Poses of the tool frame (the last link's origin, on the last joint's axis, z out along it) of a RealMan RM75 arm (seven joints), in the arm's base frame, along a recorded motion.
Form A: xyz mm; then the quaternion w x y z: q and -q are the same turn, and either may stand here.
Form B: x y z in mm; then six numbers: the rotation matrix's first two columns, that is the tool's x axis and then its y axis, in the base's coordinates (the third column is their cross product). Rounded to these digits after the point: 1 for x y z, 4 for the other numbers.
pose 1, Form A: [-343.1 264.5 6.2 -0.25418 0.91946 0.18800 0.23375]
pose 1, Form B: [-343.1 264.5 6.2 0.8200 0.2269 0.5254 0.4645 -0.8001 -0.3795]
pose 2, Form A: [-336.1 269.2 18.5 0.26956 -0.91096 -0.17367 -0.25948]
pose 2, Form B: [-336.1 269.2 18.5 0.8050 0.1765 0.5664 0.4563 -0.7944 -0.4010]
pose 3, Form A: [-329.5 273.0 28.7 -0.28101 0.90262 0.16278 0.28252]
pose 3, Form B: [-329.5 273.0 28.7 0.7874 0.1351 0.6015 0.4526 -0.7891 -0.4153]
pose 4, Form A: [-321.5 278.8 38.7 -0.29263 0.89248 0.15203 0.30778]
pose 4, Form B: [-321.5 278.8 38.7 0.7643 0.0912 0.6384 0.4515 -0.7825 -0.4288]
